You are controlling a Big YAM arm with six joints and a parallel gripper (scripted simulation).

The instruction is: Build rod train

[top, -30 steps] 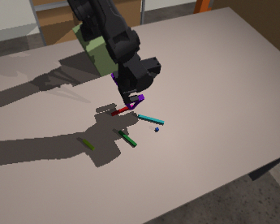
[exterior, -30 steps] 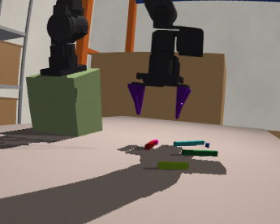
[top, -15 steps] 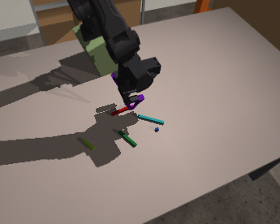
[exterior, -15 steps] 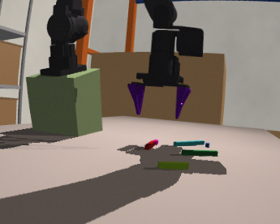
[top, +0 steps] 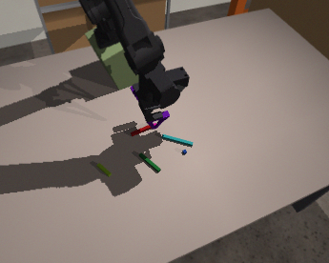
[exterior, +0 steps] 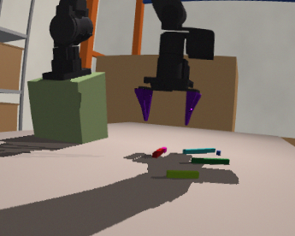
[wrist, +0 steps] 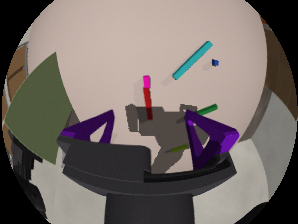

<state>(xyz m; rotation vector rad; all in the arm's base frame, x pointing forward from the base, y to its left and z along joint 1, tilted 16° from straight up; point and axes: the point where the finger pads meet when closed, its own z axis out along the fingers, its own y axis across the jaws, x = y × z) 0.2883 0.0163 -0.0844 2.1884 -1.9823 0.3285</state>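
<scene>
Right now my hand is 3 cm to the left of the red rod and 7 cm above it. Round my hand: magenta rod: 1 cm behind, 2 cm to the left, 7 cm below; turquoise rod: 7 cm ahead, 7 cm to the left, 7 cm below; green rod: 12 cm ahead, 3 cm to the right, 7 cm below.
</scene>
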